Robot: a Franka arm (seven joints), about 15 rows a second.
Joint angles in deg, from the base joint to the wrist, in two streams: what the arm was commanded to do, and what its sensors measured. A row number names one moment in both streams.
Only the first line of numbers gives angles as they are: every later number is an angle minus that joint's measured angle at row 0.
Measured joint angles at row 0:
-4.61, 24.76, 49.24, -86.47, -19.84, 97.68, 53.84
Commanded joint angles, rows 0 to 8:
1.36, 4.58, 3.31, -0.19, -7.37, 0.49, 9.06
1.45, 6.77, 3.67, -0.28, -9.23, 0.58, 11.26
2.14, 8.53, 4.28, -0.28, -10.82, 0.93, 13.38
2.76, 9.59, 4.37, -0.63, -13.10, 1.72, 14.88
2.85, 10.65, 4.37, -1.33, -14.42, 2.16, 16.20
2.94, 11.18, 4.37, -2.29, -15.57, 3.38, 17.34
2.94, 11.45, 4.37, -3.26, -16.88, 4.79, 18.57
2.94, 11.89, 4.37, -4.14, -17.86, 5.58, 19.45
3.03, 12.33, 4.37, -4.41, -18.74, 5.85, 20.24
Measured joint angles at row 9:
3.09, 12.02, 3.38, -3.61, -15.78, 4.96, 16.77
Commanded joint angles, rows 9 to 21:
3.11, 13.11, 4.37, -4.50, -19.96, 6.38, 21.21
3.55, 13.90, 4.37, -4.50, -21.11, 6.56, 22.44
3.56, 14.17, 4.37, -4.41, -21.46, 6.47, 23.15
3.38, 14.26, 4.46, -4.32, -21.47, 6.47, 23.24
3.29, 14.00, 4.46, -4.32, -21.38, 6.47, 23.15
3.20, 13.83, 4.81, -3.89, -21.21, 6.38, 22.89
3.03, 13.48, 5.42, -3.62, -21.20, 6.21, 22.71
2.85, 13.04, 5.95, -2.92, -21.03, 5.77, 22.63
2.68, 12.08, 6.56, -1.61, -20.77, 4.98, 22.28
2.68, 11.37, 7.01, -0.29, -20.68, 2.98, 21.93
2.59, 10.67, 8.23, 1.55, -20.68, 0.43, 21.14
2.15, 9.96, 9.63, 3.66, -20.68, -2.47, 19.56
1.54, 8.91, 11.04, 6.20, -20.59, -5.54, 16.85
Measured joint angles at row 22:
2.50, 11.19, 8.38, 2.02, -19.71, 0.18, 20.12
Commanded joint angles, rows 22 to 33:
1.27, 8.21, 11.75, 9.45, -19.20, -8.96, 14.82
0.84, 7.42, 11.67, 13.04, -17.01, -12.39, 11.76
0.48, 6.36, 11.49, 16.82, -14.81, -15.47, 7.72
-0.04, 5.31, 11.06, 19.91, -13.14, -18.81, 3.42
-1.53, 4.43, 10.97, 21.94, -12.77, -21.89, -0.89
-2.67, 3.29, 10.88, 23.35, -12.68, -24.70, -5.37
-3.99, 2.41, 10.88, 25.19, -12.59, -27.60, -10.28
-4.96, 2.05, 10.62, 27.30, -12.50, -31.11, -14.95
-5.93, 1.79, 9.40, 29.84, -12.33, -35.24, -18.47
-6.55, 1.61, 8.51, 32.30, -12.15, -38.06, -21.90
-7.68, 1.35, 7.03, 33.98, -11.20, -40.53, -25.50
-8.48, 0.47, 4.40, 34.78, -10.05, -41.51, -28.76
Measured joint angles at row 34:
-7.82, 1.22, 8.19, 31.37, -12.62, -38.02, -22.34
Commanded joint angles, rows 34 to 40:
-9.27, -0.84, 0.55, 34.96, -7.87, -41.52, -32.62
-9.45, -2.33, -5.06, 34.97, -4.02, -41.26, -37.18
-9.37, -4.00, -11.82, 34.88, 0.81, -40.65, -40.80
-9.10, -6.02, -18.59, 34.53, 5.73, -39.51, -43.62
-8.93, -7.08, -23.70, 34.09, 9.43, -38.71, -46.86
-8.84, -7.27, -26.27, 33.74, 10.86, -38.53, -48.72
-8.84, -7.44, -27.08, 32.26, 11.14, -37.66, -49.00
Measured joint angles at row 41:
-9.84, -5.50, -23.31, 34.95, 8.28, -39.18, -46.74
